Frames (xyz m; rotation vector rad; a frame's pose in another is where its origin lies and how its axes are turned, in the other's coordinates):
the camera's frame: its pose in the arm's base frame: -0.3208 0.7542 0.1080 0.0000 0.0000 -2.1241
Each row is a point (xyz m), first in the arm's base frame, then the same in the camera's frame.
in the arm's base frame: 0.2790 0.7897 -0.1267
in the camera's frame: -0.3454 0.4917 -0.2347
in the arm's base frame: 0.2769 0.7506 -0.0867
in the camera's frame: -0.3110 0.5104 -0.1947
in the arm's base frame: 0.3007 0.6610 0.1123
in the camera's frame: -0.2473 0.5777 0.0043
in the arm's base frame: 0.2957 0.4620 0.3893
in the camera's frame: -0.0754 0.6781 0.2813
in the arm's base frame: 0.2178 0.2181 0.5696
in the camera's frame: 0.1731 0.7400 0.4616
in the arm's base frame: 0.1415 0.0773 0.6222
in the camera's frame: 0.3330 0.7490 0.5142
